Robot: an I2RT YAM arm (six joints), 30 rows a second.
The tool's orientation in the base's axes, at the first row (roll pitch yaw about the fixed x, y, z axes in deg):
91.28 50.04 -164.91
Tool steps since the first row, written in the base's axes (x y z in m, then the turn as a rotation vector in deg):
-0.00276 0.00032 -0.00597 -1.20 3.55 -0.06
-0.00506 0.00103 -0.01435 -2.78 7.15 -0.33
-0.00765 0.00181 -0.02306 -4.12 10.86 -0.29
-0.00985 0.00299 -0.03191 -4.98 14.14 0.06
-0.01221 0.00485 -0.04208 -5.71 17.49 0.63
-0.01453 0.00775 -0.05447 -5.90 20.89 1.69
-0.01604 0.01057 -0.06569 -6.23 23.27 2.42
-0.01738 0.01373 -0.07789 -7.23 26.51 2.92
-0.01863 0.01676 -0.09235 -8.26 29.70 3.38
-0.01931 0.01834 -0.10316 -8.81 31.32 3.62
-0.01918 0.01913 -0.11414 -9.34 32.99 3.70
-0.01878 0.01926 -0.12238 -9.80 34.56 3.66
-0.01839 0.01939 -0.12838 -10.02 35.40 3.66
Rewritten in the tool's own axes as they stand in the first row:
0.00623 -0.00183 0.00107 0.20 0.22 3.74
0.01396 -0.00562 0.00244 0.78 0.59 7.62
0.02212 -0.00942 0.00395 0.96 0.95 11.54
0.03007 -0.01368 0.00576 0.68 1.24 14.93
0.03901 -0.01878 0.00828 0.13 1.55 18.34
0.04947 -0.02552 0.01184 -1.13 1.77 21.67
0.05853 -0.03210 0.01510 -1.88 2.06 24.05
0.06818 -0.03950 0.01867 -2.19 2.55 27.43
0.07954 -0.04839 0.02212 -2.43 3.05 30.77
0.08798 -0.05510 0.02397 -2.55 3.32 32.47
0.09618 -0.06239 0.02486 -2.56 3.47 34.21
0.10223 -0.06800 0.02501 -2.51 3.51 35.85
0.10656 -0.07217 0.02513 -2.51 3.52 36.72

